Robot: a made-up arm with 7 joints.
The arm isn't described. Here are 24 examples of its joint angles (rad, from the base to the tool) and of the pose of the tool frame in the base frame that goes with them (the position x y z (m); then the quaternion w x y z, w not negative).
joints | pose
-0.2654 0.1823 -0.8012 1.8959 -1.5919 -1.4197 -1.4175 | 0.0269 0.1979 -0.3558 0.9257 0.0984 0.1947 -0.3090
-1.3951 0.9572 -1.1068 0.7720 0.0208 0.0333 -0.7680 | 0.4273 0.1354 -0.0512 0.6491 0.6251 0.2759 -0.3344
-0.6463 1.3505 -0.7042 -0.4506 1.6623 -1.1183 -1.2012 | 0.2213 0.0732 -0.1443 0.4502 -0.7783 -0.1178 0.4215
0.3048 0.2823 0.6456 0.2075 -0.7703 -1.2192 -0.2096 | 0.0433 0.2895 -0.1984 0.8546 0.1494 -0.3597 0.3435
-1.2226 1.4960 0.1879 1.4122 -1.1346 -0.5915 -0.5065 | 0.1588 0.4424 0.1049 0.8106 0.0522 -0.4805 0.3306
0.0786 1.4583 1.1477 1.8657 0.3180 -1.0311 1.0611 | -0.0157 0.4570 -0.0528 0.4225 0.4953 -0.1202 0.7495
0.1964 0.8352 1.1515 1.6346 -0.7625 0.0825 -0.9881 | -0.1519 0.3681 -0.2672 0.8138 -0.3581 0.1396 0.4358
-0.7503 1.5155 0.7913 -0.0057 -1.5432 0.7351 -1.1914 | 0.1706 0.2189 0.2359 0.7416 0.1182 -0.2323 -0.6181
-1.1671 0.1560 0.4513 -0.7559 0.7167 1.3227 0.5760 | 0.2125 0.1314 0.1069 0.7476 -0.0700 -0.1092 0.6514
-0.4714 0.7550 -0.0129 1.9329 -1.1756 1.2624 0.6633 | 0.0104 0.2642 -0.3207 0.1213 -0.2288 0.8421 0.4731
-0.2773 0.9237 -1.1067 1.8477 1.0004 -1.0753 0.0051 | -0.0184 0.3707 -0.2515 0.2818 0.4196 0.5764 -0.6421
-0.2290 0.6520 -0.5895 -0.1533 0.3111 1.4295 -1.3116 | 0.2051 0.0848 -0.2581 0.5333 0.0917 0.7483 -0.3837
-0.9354 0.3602 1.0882 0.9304 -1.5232 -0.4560 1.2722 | 0.3053 0.2833 -0.2063 0.0746 -0.7577 0.1569 0.6291
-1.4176 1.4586 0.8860 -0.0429 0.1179 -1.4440 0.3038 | -0.0178 0.1732 0.2232 0.1345 -0.4326 0.8772 -0.1590
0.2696 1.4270 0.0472 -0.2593 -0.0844 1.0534 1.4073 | 0.1997 0.2600 -0.1338 0.3880 0.7782 -0.0221 0.4934
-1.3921 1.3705 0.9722 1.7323 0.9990 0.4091 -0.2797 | 0.2209 0.4248 -0.0230 0.8604 0.0656 0.3487 0.3658
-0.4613 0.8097 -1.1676 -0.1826 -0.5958 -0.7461 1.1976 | 0.1668 -0.0419 -0.2156 0.9880 -0.1418 -0.0327 0.0508
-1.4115 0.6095 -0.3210 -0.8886 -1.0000 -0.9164 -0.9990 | 0.0786 -0.0048 0.1502 0.0528 -0.0920 0.8102 0.5764
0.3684 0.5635 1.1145 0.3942 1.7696 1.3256 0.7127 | -0.0670 0.3789 -0.0939 0.3419 -0.7082 -0.3829 -0.4847
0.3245 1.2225 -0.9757 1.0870 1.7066 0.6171 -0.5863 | -0.0601 0.4061 -0.2279 0.4479 -0.6739 -0.4538 0.3733
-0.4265 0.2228 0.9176 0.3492 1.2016 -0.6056 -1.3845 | 0.2459 0.2588 -0.1958 0.7113 0.4321 0.3791 -0.4044
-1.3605 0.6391 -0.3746 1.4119 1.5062 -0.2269 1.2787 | 0.4245 0.1801 -0.1080 0.4303 0.7846 -0.4180 0.1566
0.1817 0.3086 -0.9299 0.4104 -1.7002 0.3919 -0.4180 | -0.0204 -0.0599 -0.3749 0.4676 -0.6408 0.5883 -0.1569
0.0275 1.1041 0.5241 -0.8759 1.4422 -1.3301 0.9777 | 0.1644 0.0878 -0.0353 0.1504 0.5422 -0.7276 -0.3925
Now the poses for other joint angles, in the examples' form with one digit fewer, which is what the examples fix.
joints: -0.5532 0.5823 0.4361 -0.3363 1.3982 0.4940 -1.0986
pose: 0.257 0.198 0.040 0.730 0.598 0.292 0.156
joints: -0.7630 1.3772 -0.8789 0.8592 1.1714 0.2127 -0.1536
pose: 0.282 0.361 -0.109 0.107 0.918 0.379 -0.054
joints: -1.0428 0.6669 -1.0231 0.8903 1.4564 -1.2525 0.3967
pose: 0.312 0.080 -0.249 0.282 0.586 -0.252 -0.717
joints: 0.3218 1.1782 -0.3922 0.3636 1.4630 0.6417 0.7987
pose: 0.096 0.312 -0.256 0.135 0.977 -0.109 -0.126
